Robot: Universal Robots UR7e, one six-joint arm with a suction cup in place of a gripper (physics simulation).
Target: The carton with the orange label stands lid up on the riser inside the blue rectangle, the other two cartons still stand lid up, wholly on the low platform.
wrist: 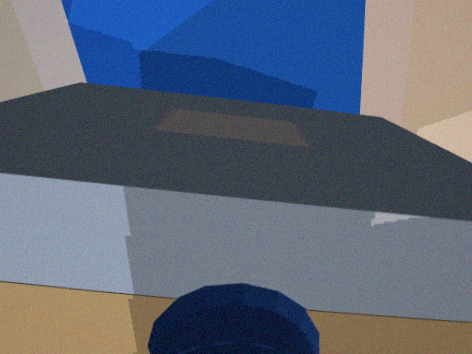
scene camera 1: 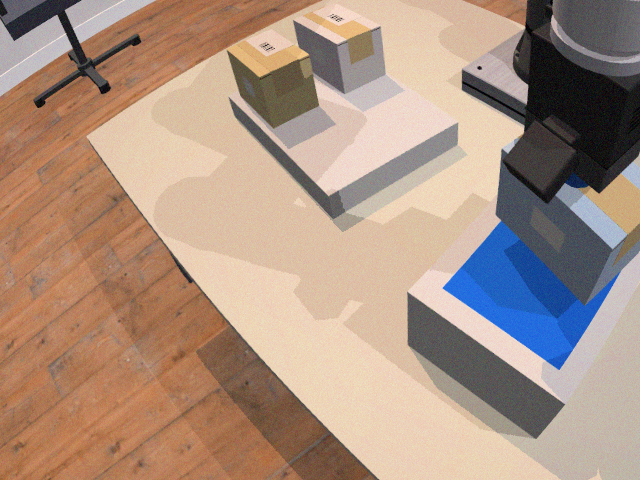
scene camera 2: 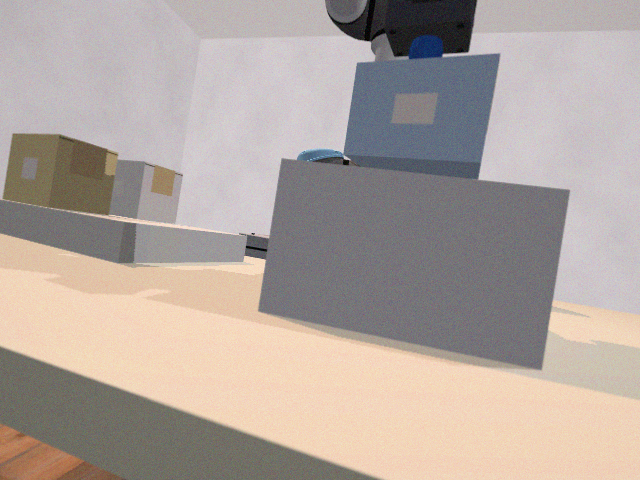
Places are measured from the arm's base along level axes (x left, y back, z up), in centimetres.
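Where they show: hand, tool point: (wrist: 235,301) (scene camera 1: 573,182) (scene camera 2: 420,86).
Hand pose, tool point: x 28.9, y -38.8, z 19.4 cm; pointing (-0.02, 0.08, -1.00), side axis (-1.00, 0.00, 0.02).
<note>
Each offset is from my tool point to the top centre of the thing. Level surfaces: height alone.
The blue-grey carton {dx +0.4, dy +1.4, dz +1.8 cm} (scene camera 1: 578,263) (scene camera 2: 372,118) (wrist: 100,135) has a tan-looking side label and tape on its lid. It hangs lid up from my suction cup (scene camera 1: 574,180) (scene camera 2: 425,47) (wrist: 235,320), which sits on its lid. The carton is a little above the riser {dx +0.0, dy +0.3, dz -12.3 cm} (scene camera 1: 475,356) (scene camera 2: 408,258) (wrist: 385,55), over the blue rectangle {dx +0.0, dy +0.3, dz -12.3 cm} (scene camera 1: 516,320) (wrist: 280,30). Its underside shows in scene camera 2; its far end is cut off in scene camera 1. An olive-tan carton {dx -52.7, dy -4.6, dz -9.2 cm} (scene camera 1: 294,98) (scene camera 2: 31,180) and a grey-white carton {dx -52.7, dy +8.7, dz -9.2 cm} (scene camera 1: 361,72) (scene camera 2: 129,186) stand lid up on the low platform {dx -44.9, dy +1.7, dz -19.5 cm} (scene camera 1: 403,160) (scene camera 2: 191,245).
The table {dz -24.3 cm} (scene camera 1: 258,206) (scene camera 2: 206,372) carries the platform and riser, which stand apart. The robot's base plate (scene camera 1: 496,77) lies beyond the platform. A dark stand (scene camera 1: 84,66) is on the wooden floor beyond the table's edge.
</note>
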